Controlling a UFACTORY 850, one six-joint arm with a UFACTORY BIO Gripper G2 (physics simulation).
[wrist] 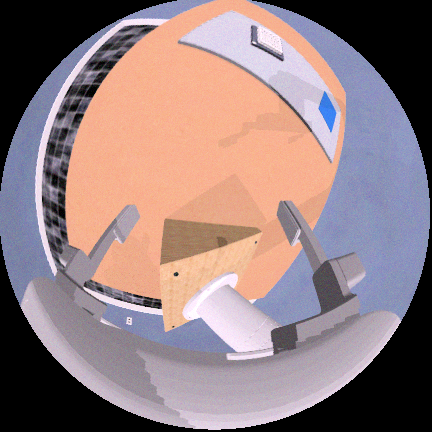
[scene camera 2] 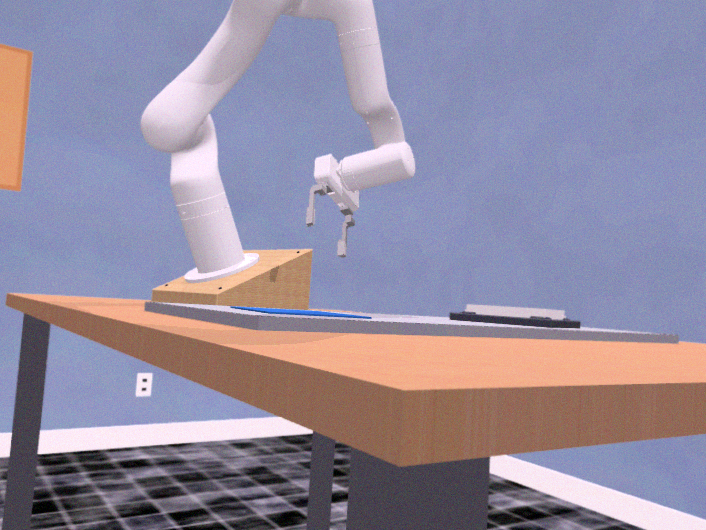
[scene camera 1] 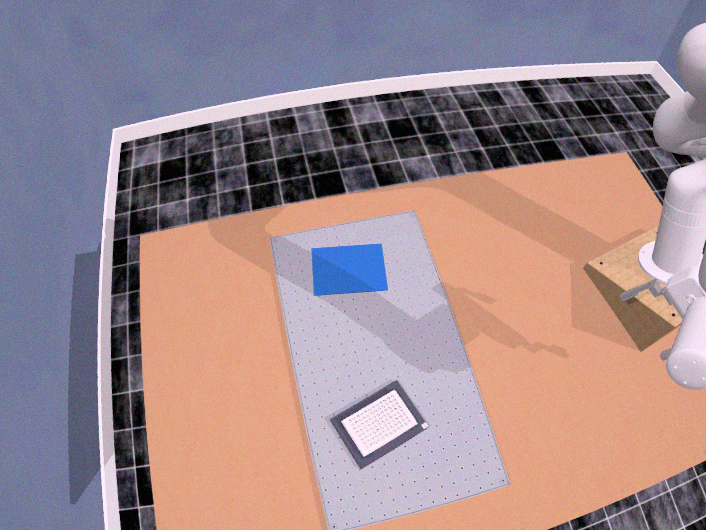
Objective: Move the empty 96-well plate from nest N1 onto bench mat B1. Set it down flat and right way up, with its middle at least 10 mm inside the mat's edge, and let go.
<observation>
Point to a blue bench mat B1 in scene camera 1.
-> At 359, 268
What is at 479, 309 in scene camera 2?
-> A white 96-well plate.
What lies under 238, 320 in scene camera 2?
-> A grey perforated board.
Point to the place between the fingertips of my gripper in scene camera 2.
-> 326, 241
</observation>
